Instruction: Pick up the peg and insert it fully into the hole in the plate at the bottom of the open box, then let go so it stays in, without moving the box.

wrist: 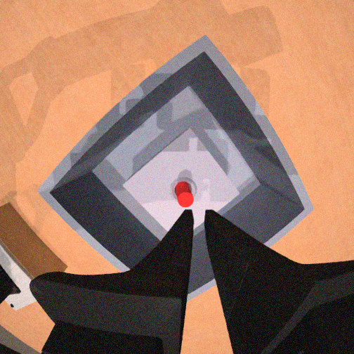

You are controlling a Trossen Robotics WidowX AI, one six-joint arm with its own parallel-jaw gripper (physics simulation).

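The red peg (185, 199) stands nearly upright in the round hole of the pale plate (160, 172), with its upper part showing above the plate. How deep its lower end sits is hidden. The plate lies on the bottom of the open grey box (206, 44). My gripper (197, 215) is above the box, on the near side of the peg in the view. Its two black fingers are close together with a narrow gap between them and nothing held. The peg lies beyond the fingertips, apart from them.
The box's dark walls surround the plate and peg, and its near edge is partly hidden behind the fingers. A brown block (32, 240) and a white piece (25, 297) show at the lower left, outside the box. Shadows of the arm fall across the orange table (315, 125) and the box.
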